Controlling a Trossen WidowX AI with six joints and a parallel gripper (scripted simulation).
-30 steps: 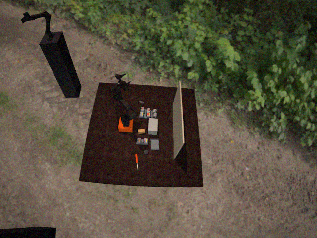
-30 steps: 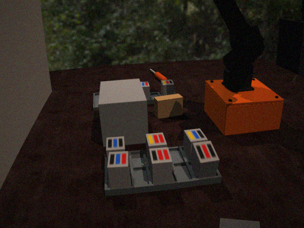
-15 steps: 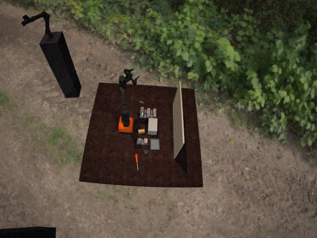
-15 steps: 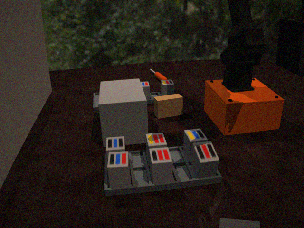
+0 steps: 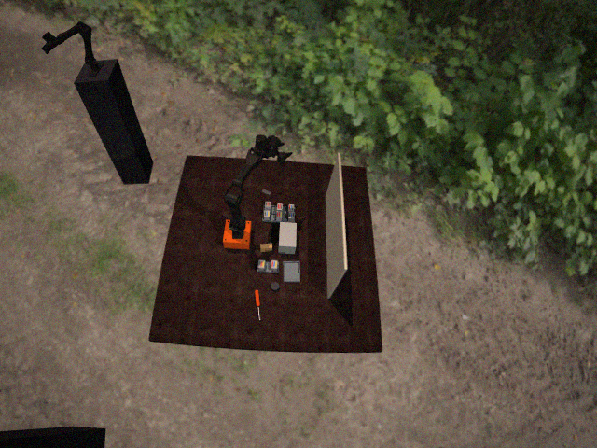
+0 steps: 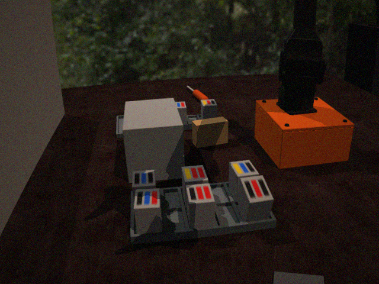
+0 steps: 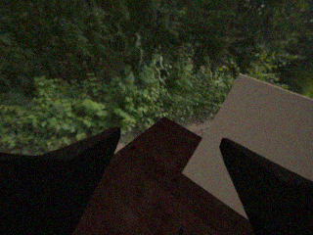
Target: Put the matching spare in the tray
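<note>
Right now the grey spare is 120 mm behind my gripper tip, 210 mm to the right of it and 380 mm below it. From my gripper tip the other things lie so: spare rack: 40 mm behind, 190 mm to the right, 420 mm below; then white mounted unit: 370 mm to the right, 370 mm below; then pale panel: 250 mm ahead, 400 mm to the right, 200 mm below.
</note>
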